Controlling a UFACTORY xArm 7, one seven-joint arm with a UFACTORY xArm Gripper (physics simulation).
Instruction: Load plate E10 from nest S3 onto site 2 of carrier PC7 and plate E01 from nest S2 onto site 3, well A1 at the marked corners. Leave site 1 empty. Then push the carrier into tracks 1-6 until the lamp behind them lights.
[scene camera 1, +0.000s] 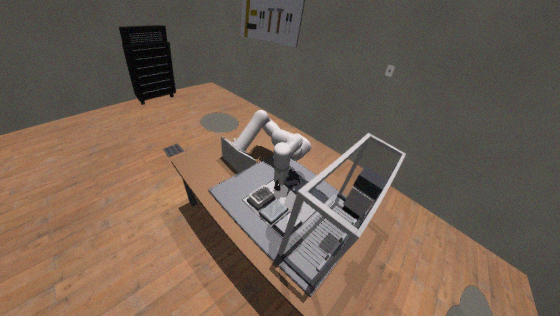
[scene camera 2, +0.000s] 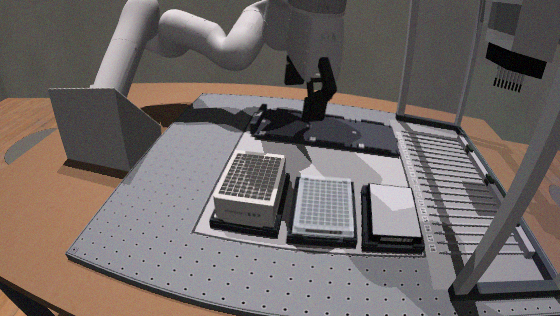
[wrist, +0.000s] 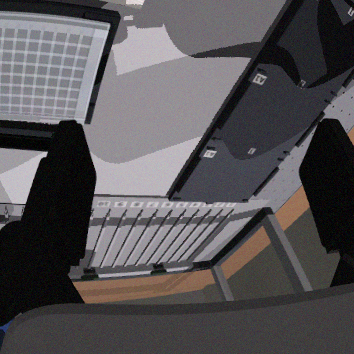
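Seen in the pictures: gripper, fingertip midpoint: (scene camera 1: 280, 182) (scene camera 2: 302, 100) (wrist: 202, 144); arm's base at its link origin: (scene camera 1: 238, 148) (scene camera 2: 105, 107).
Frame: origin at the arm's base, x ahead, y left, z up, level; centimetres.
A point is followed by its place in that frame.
Observation:
My gripper (scene camera 1: 285, 184) {x 43.9, y -4.4, z 5.3 cm} (scene camera 2: 312, 107) {x 43.9, y -4.4, z 5.3 cm} (wrist: 202, 144) {x 43.9, y -4.4, z 5.3 cm} is open and empty, above the dark carrier (scene camera 2: 372, 134) {x 59.0, y 14.4, z -8.1 cm} (wrist: 240, 117) {x 50.5, y 9.5, z -8.1 cm}. The carrier lies flat at the back of the pale mat, its end near the track numbers; no plate shows on it. White A1 marks show at its site corners. A translucent gridded plate (scene camera 1: 273, 210) {x 49.2, y -13.1, z -6.9 cm} (scene camera 2: 325, 202) {x 49.0, y -12.9, z -6.6 cm} (wrist: 42, 70) {x 48.8, y -10.2, z -7.2 cm} sits in the middle nest (scene camera 2: 320, 241) {x 48.9, y -19.6, z -8.1 cm}. A white flat-topped plate (scene camera 2: 395, 210) {x 60.2, y -13.4, z -6.6 cm} sits in the right nest (scene camera 2: 392, 247) {x 59.5, y -19.9, z -8.1 cm}. Plate labels are too small to read. The tracks (scene camera 2: 445, 182) {x 74.6, y -0.3, z -9.1 cm} (wrist: 160, 235) {x 75.4, y 10.5, z -9.2 cm} are at the right.
A tall beige deep-well plate (scene camera 1: 261, 195) {x 38.7, y -12.9, z -3.9 cm} (scene camera 2: 250, 175) {x 37.7, y -12.0, z -4.0 cm} sits in the left nest. A grey frame with posts (scene camera 1: 289, 230) {x 69.7, y -28.9, z 17.6 cm} (scene camera 2: 515, 210) {x 68.6, y -28.9, z 7.2 cm} (wrist: 287, 250) {x 67.8, y 28.1, z 0.0 cm} stands around the tracks. A pipetting head (scene camera 2: 515, 60) {x 79.8, y -3.9, z 18.9 cm} hangs above them. Small dark green pieces (scene camera 2: 489, 178) {x 86.2, y 0.1, z -7.1 cm} (wrist: 90, 273) {x 86.2, y 0.6, z -8.1 cm} sit on the rail behind the tracks.

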